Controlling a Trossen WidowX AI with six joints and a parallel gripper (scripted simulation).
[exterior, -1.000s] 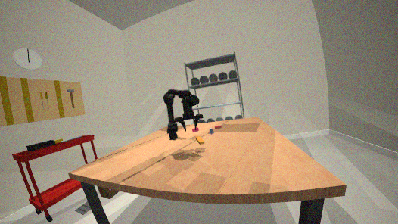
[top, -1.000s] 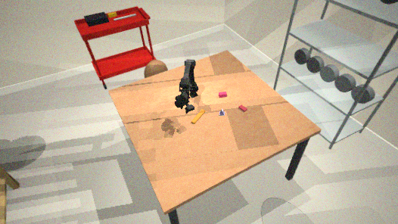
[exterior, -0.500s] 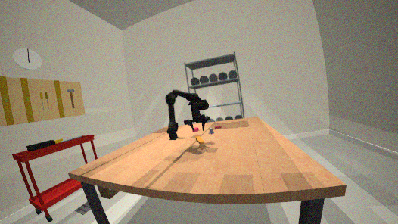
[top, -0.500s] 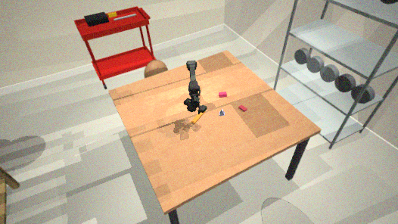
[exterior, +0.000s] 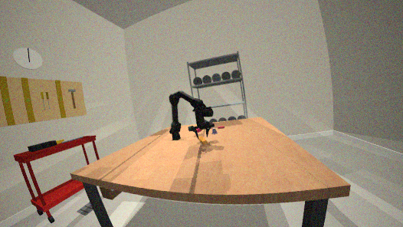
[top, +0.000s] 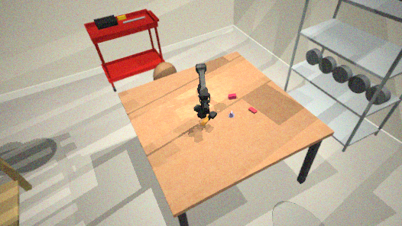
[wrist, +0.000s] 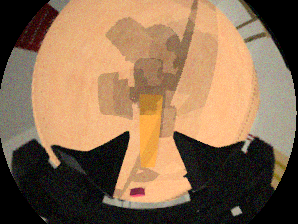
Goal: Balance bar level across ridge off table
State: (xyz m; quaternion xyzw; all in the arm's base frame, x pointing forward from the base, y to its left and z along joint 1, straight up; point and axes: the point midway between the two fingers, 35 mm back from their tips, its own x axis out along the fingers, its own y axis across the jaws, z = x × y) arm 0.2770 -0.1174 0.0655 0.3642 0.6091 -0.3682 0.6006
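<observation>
The bar lies 20 mm to the left of my gripper tip, 20 mm below it and 10 mm behind it. Also, from my gripper tip: magenta block (390 mm to the left, 100 mm ahead, 20 mm below).
</observation>
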